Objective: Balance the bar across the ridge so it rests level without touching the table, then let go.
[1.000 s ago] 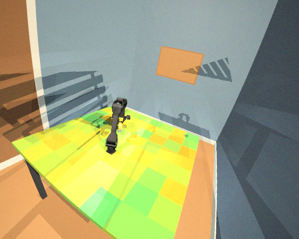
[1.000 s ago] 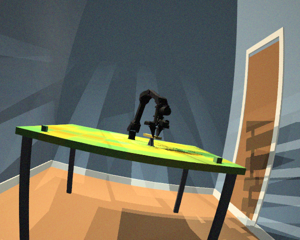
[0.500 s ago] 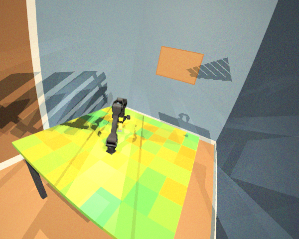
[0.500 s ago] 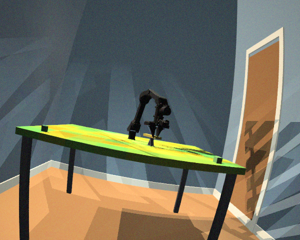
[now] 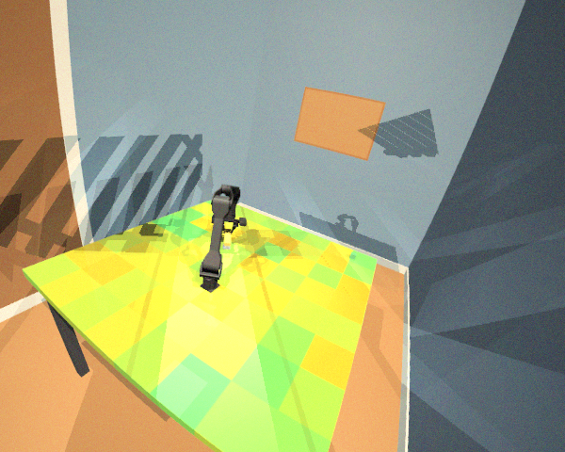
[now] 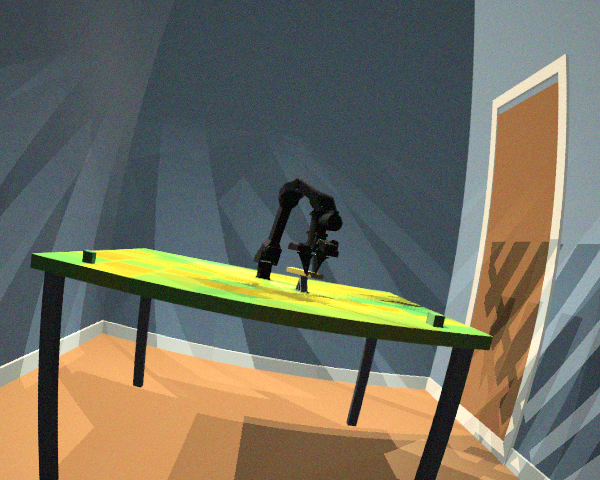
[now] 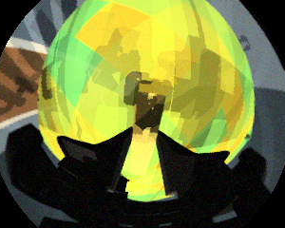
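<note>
Now: gripper tip 2 cm to the left of the bar and 2 cm past it.
</note>
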